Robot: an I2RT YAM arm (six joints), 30 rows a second.
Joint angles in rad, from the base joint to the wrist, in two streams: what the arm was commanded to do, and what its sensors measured. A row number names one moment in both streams.
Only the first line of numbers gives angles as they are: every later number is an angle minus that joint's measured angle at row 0.
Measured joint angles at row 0: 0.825, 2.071, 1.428, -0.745, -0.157, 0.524
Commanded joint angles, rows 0 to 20: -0.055, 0.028, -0.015, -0.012, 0.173, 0.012; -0.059, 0.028, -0.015, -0.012, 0.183, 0.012; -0.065, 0.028, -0.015, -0.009, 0.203, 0.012; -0.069, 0.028, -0.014, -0.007, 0.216, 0.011; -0.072, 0.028, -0.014, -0.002, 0.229, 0.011; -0.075, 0.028, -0.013, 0.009, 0.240, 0.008; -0.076, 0.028, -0.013, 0.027, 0.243, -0.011; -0.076, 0.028, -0.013, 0.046, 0.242, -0.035; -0.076, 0.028, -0.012, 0.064, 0.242, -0.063; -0.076, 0.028, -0.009, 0.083, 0.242, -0.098; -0.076, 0.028, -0.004, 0.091, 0.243, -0.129; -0.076, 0.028, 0.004, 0.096, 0.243, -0.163; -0.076, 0.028, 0.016, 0.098, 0.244, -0.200; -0.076, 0.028, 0.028, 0.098, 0.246, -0.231; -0.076, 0.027, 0.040, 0.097, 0.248, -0.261; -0.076, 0.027, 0.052, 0.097, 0.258, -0.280; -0.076, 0.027, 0.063, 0.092, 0.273, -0.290; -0.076, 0.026, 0.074, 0.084, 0.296, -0.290; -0.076, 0.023, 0.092, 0.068, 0.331, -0.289; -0.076, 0.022, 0.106, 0.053, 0.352, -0.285; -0.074, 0.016, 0.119, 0.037, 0.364, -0.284
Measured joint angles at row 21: -0.054, 0.013, 0.049, 0.055, 0.225, -0.237
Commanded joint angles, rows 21 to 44: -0.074, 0.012, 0.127, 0.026, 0.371, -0.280; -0.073, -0.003, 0.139, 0.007, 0.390, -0.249; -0.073, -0.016, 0.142, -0.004, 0.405, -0.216; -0.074, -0.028, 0.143, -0.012, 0.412, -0.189; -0.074, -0.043, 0.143, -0.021, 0.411, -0.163; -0.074, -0.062, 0.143, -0.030, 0.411, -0.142; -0.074, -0.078, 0.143, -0.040, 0.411, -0.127; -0.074, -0.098, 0.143, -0.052, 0.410, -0.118; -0.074, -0.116, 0.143, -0.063, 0.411, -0.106; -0.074, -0.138, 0.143, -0.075, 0.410, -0.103; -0.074, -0.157, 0.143, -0.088, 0.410, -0.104; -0.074, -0.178, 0.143, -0.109, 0.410, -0.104; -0.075, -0.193, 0.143, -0.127, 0.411, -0.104; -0.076, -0.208, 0.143, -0.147, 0.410, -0.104; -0.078, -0.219, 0.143, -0.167, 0.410, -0.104; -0.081, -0.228, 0.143, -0.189, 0.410, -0.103; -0.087, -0.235, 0.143, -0.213, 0.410, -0.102; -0.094, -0.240, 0.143, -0.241, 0.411, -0.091; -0.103, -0.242, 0.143, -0.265, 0.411, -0.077; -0.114, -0.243, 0.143, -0.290, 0.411, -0.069; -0.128, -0.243, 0.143, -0.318, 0.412, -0.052; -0.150, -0.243, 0.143, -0.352, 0.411, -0.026; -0.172, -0.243, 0.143, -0.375, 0.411, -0.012; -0.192, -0.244, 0.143, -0.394, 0.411, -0.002
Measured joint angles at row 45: -0.124, -0.230, 0.125, -0.356, 0.393, -0.072
